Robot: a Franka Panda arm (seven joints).
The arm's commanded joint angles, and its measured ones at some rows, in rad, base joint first. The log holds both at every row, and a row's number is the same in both.
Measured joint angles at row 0:
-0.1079, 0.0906, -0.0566, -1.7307, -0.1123, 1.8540, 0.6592
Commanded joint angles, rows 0 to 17:
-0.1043, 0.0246, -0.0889, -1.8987, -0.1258, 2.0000, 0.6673
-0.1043, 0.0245, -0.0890, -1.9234, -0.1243, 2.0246, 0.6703
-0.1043, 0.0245, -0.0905, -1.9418, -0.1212, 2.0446, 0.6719
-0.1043, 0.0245, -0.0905, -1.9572, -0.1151, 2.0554, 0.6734
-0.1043, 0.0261, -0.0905, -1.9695, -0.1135, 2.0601, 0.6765
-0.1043, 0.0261, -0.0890, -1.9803, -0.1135, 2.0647, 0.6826
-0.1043, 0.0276, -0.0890, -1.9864, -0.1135, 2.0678, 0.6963
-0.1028, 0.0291, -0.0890, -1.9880, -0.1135, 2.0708, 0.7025
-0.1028, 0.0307, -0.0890, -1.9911, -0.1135, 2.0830, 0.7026
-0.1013, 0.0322, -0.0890, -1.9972, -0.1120, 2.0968, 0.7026
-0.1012, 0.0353, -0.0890, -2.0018, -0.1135, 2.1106, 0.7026
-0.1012, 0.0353, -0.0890, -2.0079, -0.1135, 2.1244, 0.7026
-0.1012, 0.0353, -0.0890, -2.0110, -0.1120, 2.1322, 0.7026
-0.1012, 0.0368, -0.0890, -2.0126, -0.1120, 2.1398, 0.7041
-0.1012, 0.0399, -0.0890, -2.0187, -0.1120, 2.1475, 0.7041
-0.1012, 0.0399, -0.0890, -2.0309, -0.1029, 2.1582, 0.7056
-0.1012, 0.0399, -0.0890, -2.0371, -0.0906, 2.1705, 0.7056
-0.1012, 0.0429, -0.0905, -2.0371, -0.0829, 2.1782, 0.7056
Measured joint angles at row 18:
-0.1056, 0.0593, -0.0899, -2.0008, -0.1055, 2.1297, 0.6835
